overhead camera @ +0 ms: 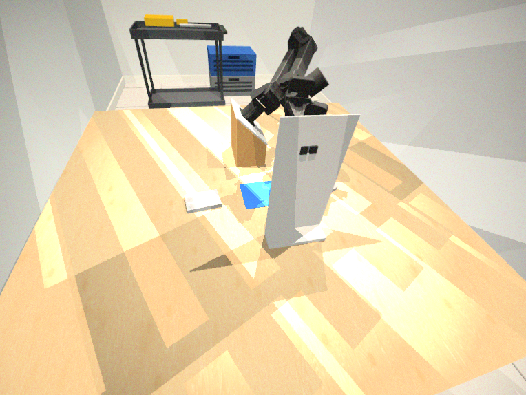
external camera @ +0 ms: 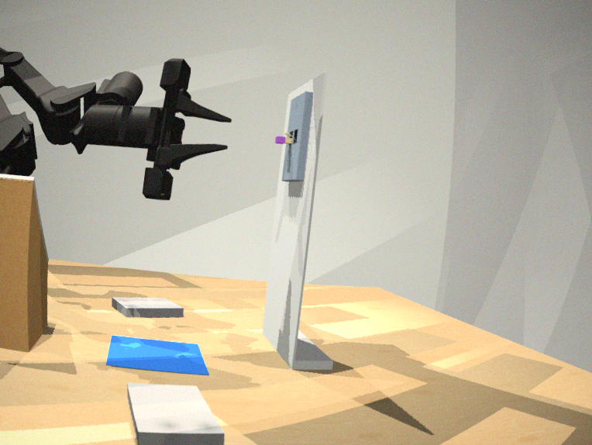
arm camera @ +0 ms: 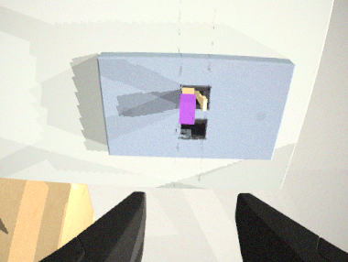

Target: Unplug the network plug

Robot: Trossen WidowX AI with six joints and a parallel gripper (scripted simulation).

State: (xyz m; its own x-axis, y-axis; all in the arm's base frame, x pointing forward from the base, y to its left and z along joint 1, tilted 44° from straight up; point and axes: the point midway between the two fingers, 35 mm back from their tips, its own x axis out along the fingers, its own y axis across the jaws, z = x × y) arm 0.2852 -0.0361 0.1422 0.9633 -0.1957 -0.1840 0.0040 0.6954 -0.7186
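My gripper tip is now 80 mm short of the network plug. The rest, counted from my gripper tip: blue marked square 70 mm behind, 60 mm to the right, 280 mm below; upright panel 100 mm ahead, 10 mm to the right, 110 mm below.
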